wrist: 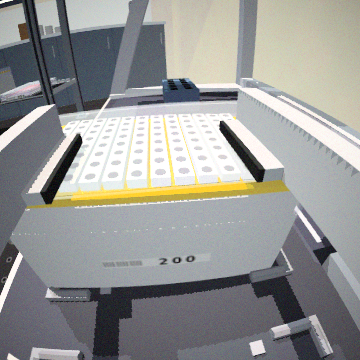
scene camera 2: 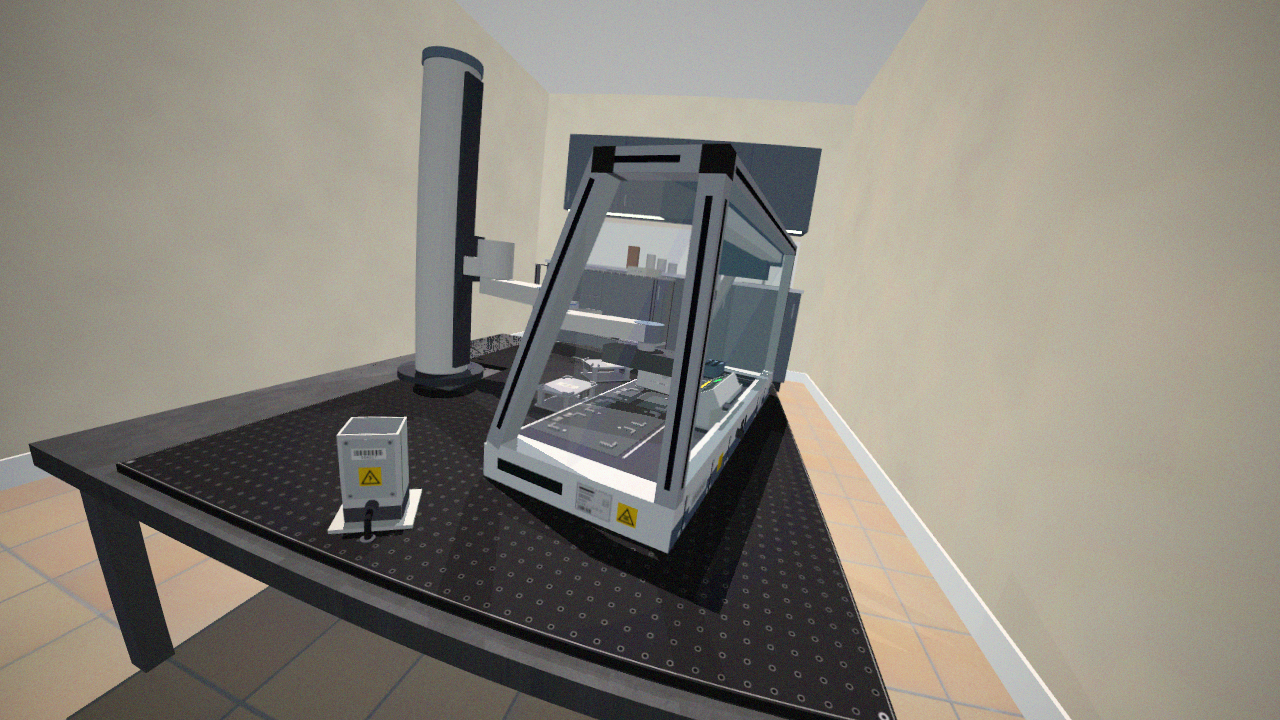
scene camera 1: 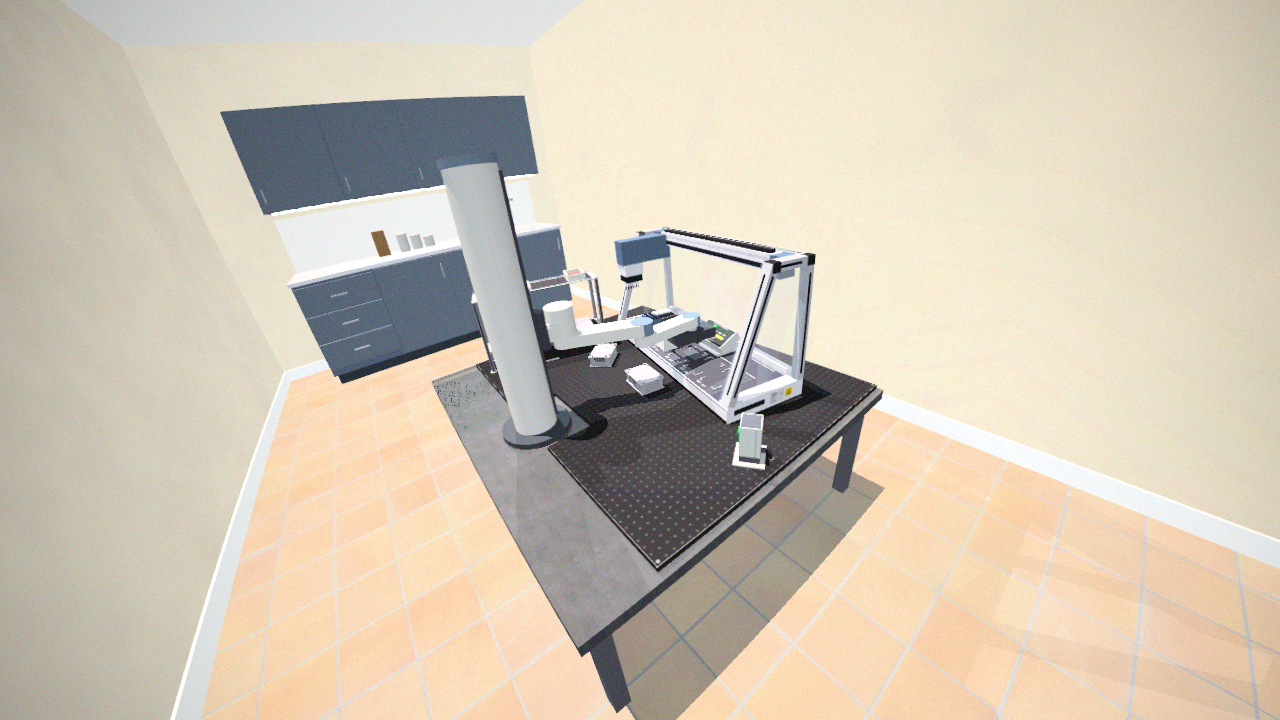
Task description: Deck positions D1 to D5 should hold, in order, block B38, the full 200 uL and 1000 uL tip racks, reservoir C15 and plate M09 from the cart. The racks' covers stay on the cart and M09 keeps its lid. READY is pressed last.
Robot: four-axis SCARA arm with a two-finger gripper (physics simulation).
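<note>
A white tip rack marked 200 [wrist: 160, 240], with a yellow band and uncovered tips, sits level between corner clips on the deck [wrist: 150, 325]. My gripper [wrist: 148, 113] [scene camera 2: 651, 377] is shut and holds nothing. Its two black-padded fingers stand apart just above the rack's top, inside its left and right edges. A blue block with dark wells [wrist: 180, 91] stands farther along the deck. A pinkish flat item [wrist: 27, 90] lies on the cart [wrist: 37, 55] at the left. I cannot make out the 1000 uL rack, reservoir C15 or the READY label.
The frame [scene camera 1: 760, 331] [scene camera 2: 702, 331] surrounds the deck. A sloped panel with green and yellow marks [scene camera 1: 718, 337] stands inside. Two white low items [scene camera 1: 602, 355] [scene camera 1: 644, 378] stand in front of the deck. A grey box [scene camera 1: 750, 437] [scene camera 2: 372, 461] stands near the table edge.
</note>
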